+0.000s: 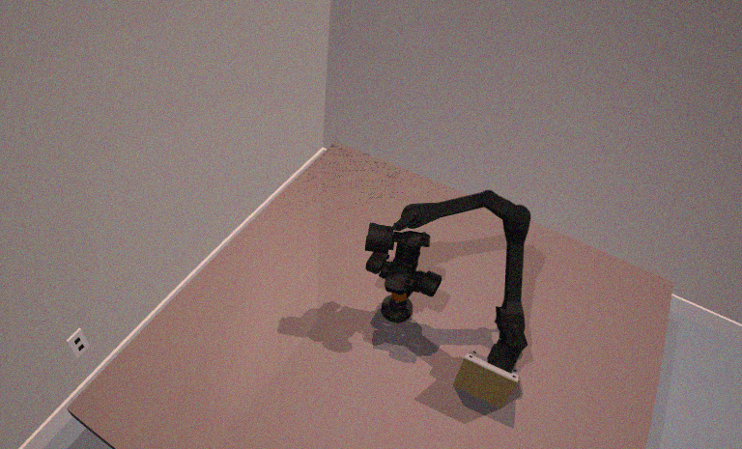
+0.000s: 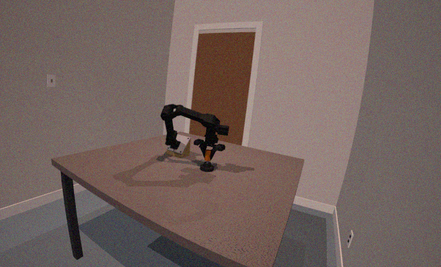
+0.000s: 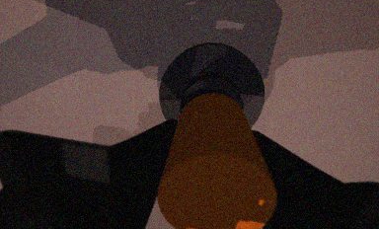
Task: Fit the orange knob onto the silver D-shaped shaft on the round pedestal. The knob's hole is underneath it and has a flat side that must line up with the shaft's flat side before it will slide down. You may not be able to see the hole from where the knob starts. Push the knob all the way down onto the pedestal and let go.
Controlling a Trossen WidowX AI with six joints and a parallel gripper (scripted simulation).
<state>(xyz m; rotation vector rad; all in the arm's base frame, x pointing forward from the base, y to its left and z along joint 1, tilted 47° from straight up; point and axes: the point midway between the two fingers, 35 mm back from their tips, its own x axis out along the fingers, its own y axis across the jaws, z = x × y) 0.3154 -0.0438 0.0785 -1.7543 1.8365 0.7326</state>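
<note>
Right now the round pedestal is 4 cm below my gripper tip. From my gripper tip the other things lie so: orange knob: 3 cm above.
</note>
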